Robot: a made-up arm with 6 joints.
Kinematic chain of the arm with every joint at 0, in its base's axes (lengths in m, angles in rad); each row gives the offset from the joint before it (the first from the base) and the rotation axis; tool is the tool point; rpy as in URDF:
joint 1: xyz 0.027 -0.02 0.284 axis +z
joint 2: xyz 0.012 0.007 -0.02 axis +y
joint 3: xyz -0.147 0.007 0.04 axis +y
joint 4: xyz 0.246 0.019 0.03 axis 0.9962 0 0.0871
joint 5: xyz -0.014 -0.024 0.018 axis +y
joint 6: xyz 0.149 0.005 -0.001 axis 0.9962 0 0.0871
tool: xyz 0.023 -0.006 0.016 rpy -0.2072 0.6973 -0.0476
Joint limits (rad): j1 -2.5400..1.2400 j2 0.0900..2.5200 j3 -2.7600..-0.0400 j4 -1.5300..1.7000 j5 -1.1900..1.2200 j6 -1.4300..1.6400
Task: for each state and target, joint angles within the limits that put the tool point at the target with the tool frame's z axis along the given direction. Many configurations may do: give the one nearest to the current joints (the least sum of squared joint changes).
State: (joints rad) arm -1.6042 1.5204 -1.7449 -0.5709 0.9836 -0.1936
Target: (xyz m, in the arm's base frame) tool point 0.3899 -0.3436 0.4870 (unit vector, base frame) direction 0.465 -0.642 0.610
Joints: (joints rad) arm -0.7882 2.1079 -2.5454 0.2932 0.6251 0.3588
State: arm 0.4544 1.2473 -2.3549 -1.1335 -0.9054 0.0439
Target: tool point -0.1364 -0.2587 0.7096 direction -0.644 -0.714 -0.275
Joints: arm 1.2362 0.8077 -2.4807 -0.4783 -0.8842 0.3785
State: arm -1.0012 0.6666 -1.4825 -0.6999 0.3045 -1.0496
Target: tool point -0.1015 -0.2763 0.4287 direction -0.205 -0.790 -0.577
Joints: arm -1.7360 0.8301 -0.9345 -1.1145 0.9830 -0.7925
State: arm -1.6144 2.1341 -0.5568 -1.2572 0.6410 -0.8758
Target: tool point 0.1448 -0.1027 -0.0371 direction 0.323 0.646 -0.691
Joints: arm -0.9215 2.0910 -0.3993 -1.1250 0.0027 -0.6235
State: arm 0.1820 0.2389 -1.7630 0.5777 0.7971 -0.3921
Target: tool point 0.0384 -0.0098 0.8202 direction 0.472 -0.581 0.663
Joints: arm 0.8822 1.1133 -2.5433 1.2366 -0.0632 0.3423
